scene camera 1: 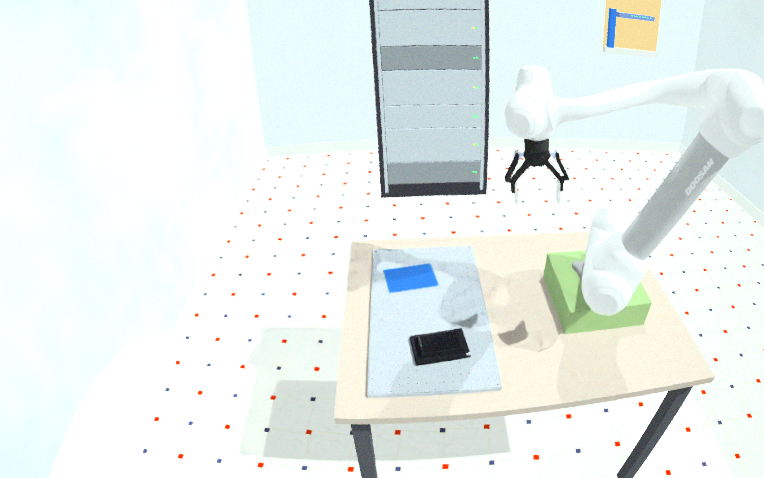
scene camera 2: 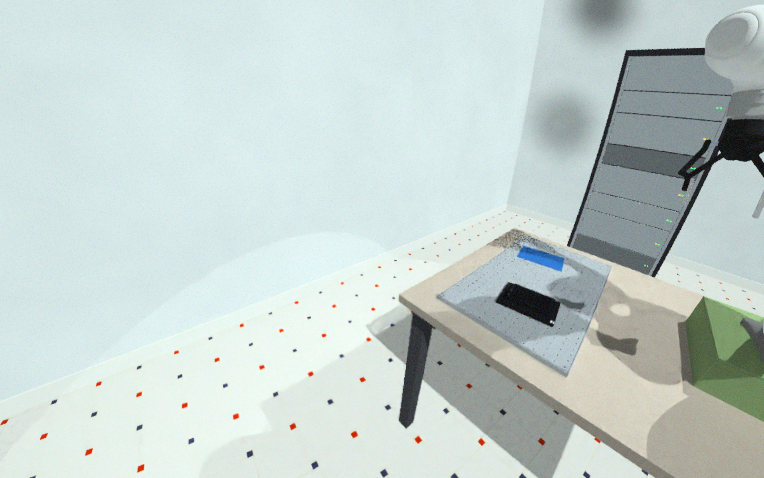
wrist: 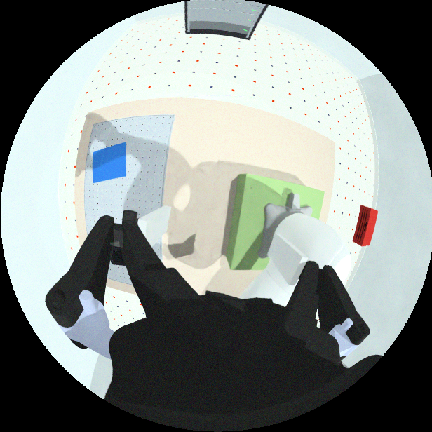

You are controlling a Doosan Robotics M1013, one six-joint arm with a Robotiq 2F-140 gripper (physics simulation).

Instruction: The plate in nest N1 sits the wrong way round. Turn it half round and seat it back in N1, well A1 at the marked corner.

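A black plate (scene camera 1: 443, 344) (scene camera 2: 529, 304) lies in a black low nest (scene camera 1: 416, 351) on the pegboard. Plate and nest are hard to tell apart, and no well labels are readable. A small white mark (scene camera 1: 468, 353) (scene camera 2: 552, 322) shows at one corner of this black block; I cannot tell whether it is on the plate or the nest. In the wrist view a finger hides much of the block. My gripper (scene camera 1: 538, 194) (wrist: 221, 232) is open and empty, high above the table and well apart from the plate. In scene camera 2 it is partly cut off at the right edge.
The grey pegboard (scene camera 1: 394, 374) (scene camera 2: 563, 360) (wrist: 150, 130) lies on the wooden table (scene camera 1: 636, 360) (scene camera 2: 619, 417) (wrist: 260, 130). A flat blue rectangle (scene camera 1: 410, 277) (scene camera 2: 540, 258) (wrist: 109, 163) is on its far part. A green block (scene camera 1: 631, 315) (scene camera 2: 726, 377) (wrist: 240, 215) sits under the arm's base.
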